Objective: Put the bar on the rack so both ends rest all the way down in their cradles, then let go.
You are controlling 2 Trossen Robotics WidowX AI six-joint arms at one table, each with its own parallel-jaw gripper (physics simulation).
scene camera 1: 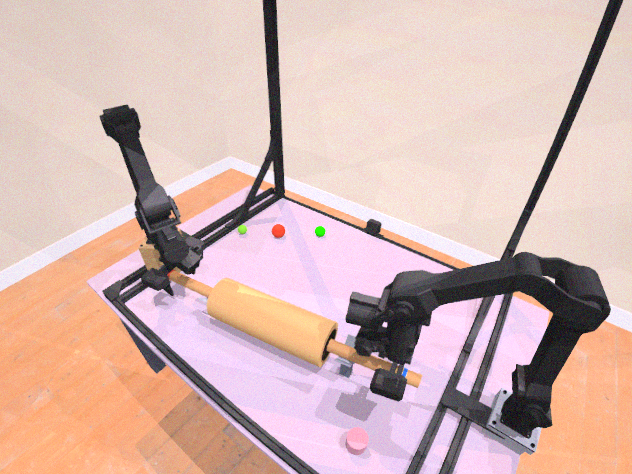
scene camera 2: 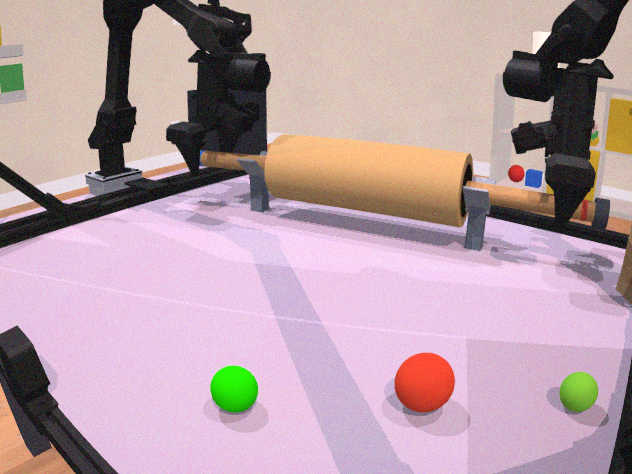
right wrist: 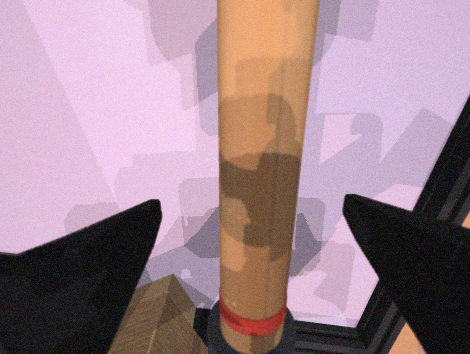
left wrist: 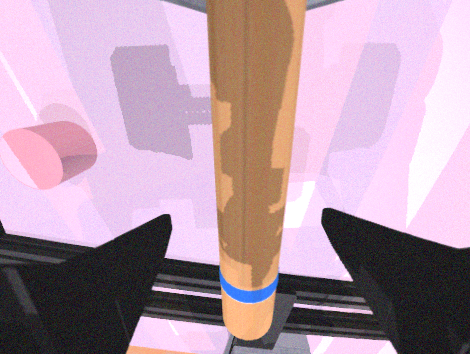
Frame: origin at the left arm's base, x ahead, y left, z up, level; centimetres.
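Seen in the pictures: left gripper, fingertip midpoint: (scene camera 1: 394, 377) (scene camera 2: 210, 170) (left wrist: 247, 218); right gripper, fingertip midpoint: (scene camera 1: 183, 284) (scene camera 2: 558, 219) (right wrist: 251, 205); left arm's base at its link origin: (scene camera 1: 518, 417) (scene camera 2: 112, 172).
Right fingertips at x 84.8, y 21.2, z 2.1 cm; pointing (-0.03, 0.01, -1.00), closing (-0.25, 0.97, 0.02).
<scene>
Offsets run from my right fingertips to a thing's top centre.
The bar (scene camera 1: 189, 283) (scene camera 2: 229, 160) (left wrist: 255, 150) (right wrist: 257, 125), with a thick tan cylinder around its middle, lies across the two grey cradles of the rack (scene camera 1: 346, 368) (scene camera 2: 475, 224). The cradle tops overlap the bar in scene camera 2, so the exact seating depth is hard to see. My left gripper (scene camera 1: 383, 364) (scene camera 2: 210, 159) (left wrist: 247, 218) is open, its fingers straddling the bar without touching near the blue-banded end. My right gripper (scene camera 1: 179, 280) (scene camera 2: 560, 206) (right wrist: 251, 205) is open, its fingers apart on both sides of the bar near the red band and dark end disc.
A red ball {dx -0.4, dy -38.2, dz -1.5 cm} (scene camera 1: 278, 231) (scene camera 2: 424, 382) and two green balls {dx -11.5, dy -47.7, dz -2.5 cm} (scene camera 1: 320, 231) {dx +10.9, dy -31.3, dz -2.9 cm} (scene camera 1: 242, 229) (scene camera 2: 233, 388) (scene camera 2: 578, 391) lie on the table. A pink cylinder {dx -59.3, dy +1.9, dz -2.6 cm} (scene camera 1: 357, 440) (left wrist: 50, 152) is near the left gripper. A wooden block (scene camera 1: 150, 257) (right wrist: 155, 320) is beside the right gripper. Black rails edge the table.
</scene>
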